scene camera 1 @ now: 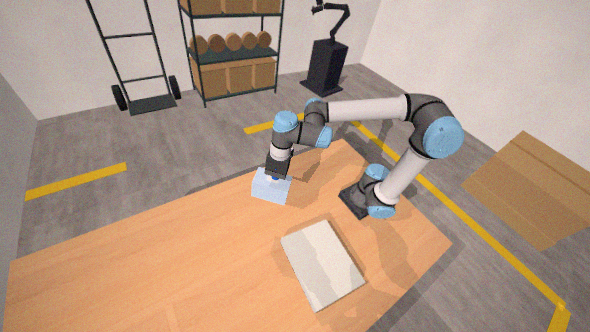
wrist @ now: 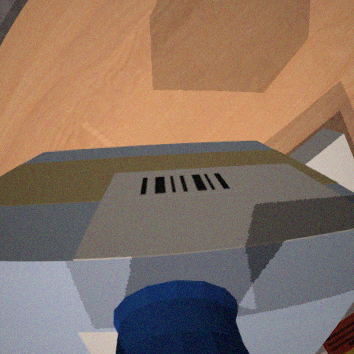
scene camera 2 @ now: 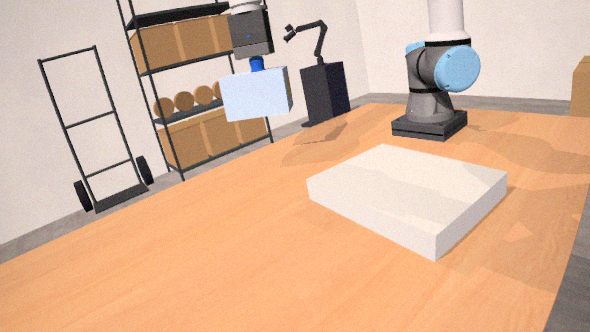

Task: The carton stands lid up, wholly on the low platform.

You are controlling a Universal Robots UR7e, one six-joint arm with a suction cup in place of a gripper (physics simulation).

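Pixels of known places: end effector, tool point: (scene camera 1: 275, 178) (wrist: 172, 284); arm's base, origin of the base link: (scene camera 1: 362, 196) (scene camera 2: 429, 115).
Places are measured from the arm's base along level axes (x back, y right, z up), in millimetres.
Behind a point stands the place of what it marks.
Note:
The pale blue carton (scene camera 1: 270, 193) {x -480, y 217, z 193 mm} (scene camera 2: 254, 96) {x -482, y 221, z 183 mm} (wrist: 45, 232) {x -429, y 290, z 226 mm} hangs in the air above the table, left of the arm's base in scene camera 1. My suction gripper (scene camera 1: 275, 178) (scene camera 2: 257, 64) (wrist: 177, 312) has its blue cup on the carton's upward face, and the carton hangs from it, roughly level. In the wrist view a side face shows an olive band and a grey barcode label. I cannot tell which face is the lid. The low white platform (scene camera 1: 320, 265) {x -450, y -100, z 2 mm} (scene camera 2: 407, 187) {x -467, y -116, z 2 mm} (wrist: 340, 162) {x -302, y 0, z 2 mm} lies flat on the table, apart from the carton and lower than it.
The wooden table (scene camera 1: 125, 250) {x -1041, y 473, z -46 mm} (scene camera 2: 175, 265) {x -799, y 175, z -46 mm} (wrist: 75, 75) {x -428, y 410, z -46 mm} carries the arm's dark base (scene camera 1: 356, 202) {x -75, y -6, z 19 mm} (scene camera 2: 430, 126) {x -97, y -34, z -3 mm} behind the platform. A shelf rack (scene camera 1: 235, 55), a hand truck (scene camera 1: 152, 105) and a black pedestal (scene camera 1: 326, 65) stand beyond the table. A large brown box (scene camera 1: 535, 192) is at the right.

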